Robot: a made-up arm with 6 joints.
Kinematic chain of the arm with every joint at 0, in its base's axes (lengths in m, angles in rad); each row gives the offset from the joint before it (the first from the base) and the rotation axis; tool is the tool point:
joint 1: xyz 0 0 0.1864 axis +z
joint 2: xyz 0 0 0 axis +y
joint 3: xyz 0 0 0.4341 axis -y
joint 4: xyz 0 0 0 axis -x
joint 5: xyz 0.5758 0 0 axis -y
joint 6: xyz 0 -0.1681 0 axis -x
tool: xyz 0 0 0
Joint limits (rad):
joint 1: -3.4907..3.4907
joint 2: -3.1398..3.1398
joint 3: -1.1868..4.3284
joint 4: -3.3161..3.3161
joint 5: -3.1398..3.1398
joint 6: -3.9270..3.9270
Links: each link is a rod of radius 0.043 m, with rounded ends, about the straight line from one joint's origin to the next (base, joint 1, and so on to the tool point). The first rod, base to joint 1, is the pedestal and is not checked.
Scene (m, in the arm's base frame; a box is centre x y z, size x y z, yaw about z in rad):
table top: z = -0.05
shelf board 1: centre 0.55 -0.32 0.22 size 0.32 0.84 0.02 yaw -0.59
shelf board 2: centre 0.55 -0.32 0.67 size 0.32 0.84 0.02 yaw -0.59
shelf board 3: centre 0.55 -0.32 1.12 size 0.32 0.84 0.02 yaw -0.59
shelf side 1: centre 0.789 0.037 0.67 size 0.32 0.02 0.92 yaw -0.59
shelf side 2: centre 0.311 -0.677 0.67 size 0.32 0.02 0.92 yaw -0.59
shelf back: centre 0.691 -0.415 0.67 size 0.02 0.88 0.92 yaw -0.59
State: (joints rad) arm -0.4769 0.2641 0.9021 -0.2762 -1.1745 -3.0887
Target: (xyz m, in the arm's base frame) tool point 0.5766 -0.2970 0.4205
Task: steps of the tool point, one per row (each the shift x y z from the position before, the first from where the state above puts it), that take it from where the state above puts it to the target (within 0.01 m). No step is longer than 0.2 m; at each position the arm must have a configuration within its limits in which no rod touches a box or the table.
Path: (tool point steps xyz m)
1: -0.0428 0.1199 0.0212
2: -0.0671 0.0939 -0.0066
3: -0.0768 0.0635 -0.0338
4: 0.0611 0.0025 -0.1472
5: 0.0201 0.0020 -0.1612
6: -0.0225 0.0044 -0.1635
7: 0.0801 -0.0424 0.0256
8: 0.0836 -0.0544 0.0005
9: 0.0793 -0.0659 -0.0261

